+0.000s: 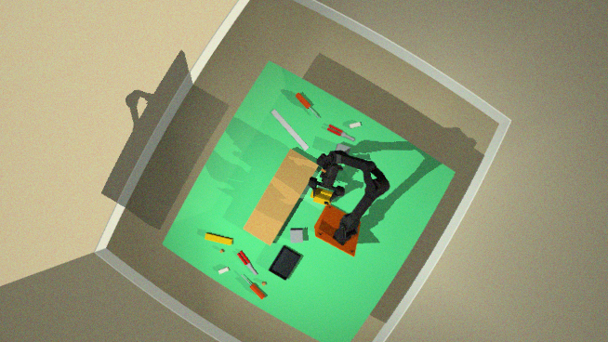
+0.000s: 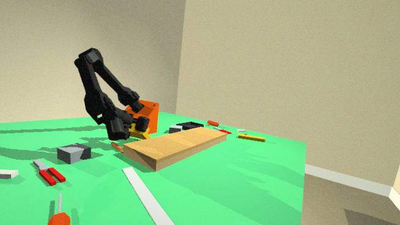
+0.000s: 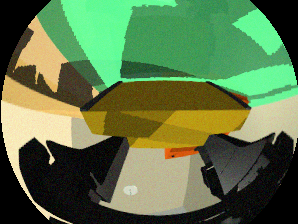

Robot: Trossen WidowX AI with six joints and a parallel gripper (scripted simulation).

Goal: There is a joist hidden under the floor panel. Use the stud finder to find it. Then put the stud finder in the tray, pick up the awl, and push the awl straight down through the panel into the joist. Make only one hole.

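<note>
The yellow stud finder lies 1 cm to the right of my gripper tip, 1 cm below it and 1 cm behind it. From my gripper tip the other things lie so: awl (13 cm to the right, 6 cm below, 2 cm ahead); then white ruler (38 cm ahead, 20 cm to the right, 7 cm below); then dark tray (42 cm to the left, 7 cm behind, 5 cm below).
</note>
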